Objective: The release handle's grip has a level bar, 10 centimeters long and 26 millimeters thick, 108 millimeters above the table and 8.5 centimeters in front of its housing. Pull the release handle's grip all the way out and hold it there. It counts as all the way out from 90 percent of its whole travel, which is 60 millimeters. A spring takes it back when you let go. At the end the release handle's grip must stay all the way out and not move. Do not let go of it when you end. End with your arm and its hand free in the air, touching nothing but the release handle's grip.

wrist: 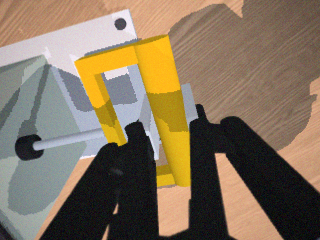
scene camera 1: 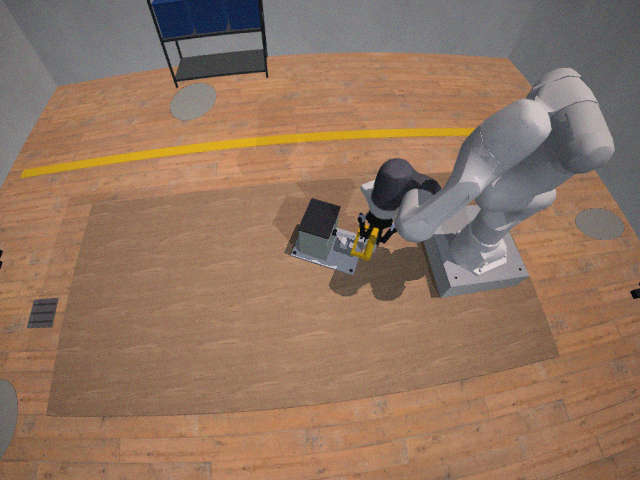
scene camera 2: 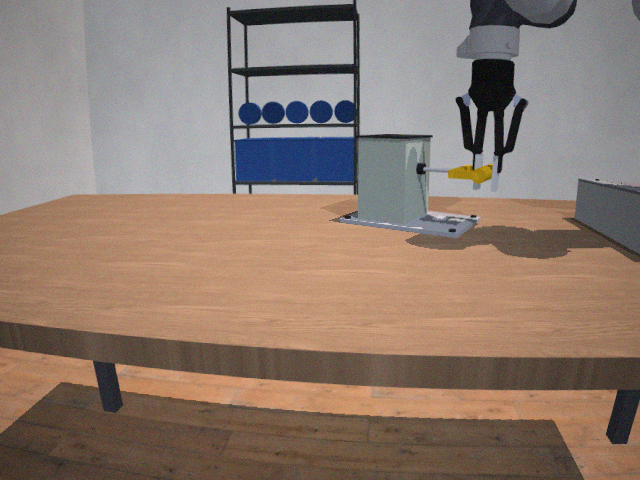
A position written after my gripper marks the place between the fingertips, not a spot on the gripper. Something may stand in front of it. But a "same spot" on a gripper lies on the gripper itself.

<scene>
my gripper: wrist 170, 101; scene camera 1; scene camera 2
same spot on my gripper: (scene camera 1: 361, 218) = (scene camera 2: 461, 97)
</scene>
